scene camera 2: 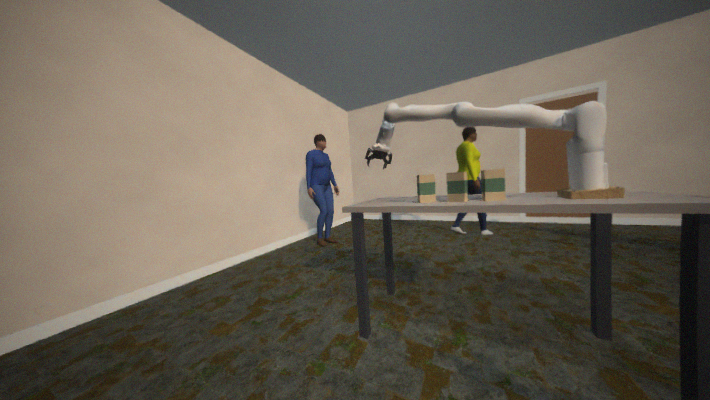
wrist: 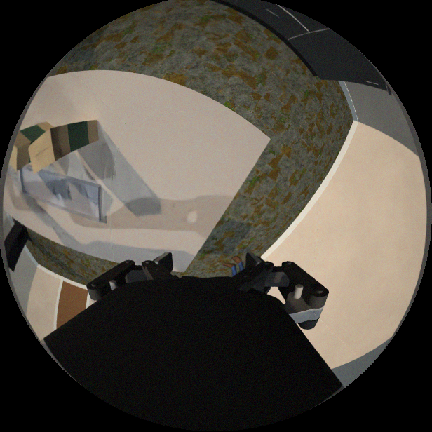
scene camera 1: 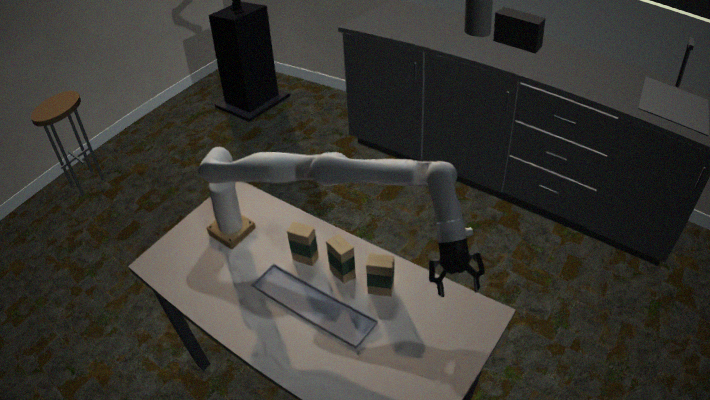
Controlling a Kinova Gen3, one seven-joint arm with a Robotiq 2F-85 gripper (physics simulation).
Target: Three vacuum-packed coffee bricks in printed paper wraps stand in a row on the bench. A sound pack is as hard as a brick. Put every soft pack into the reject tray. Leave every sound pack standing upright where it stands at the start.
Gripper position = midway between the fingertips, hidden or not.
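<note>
I can see my gripper (scene camera 1: 459, 294), and the wrist view gives me the gripper too (wrist: 208, 261). There is also a reject tray (scene camera 1: 352, 326).
</note>
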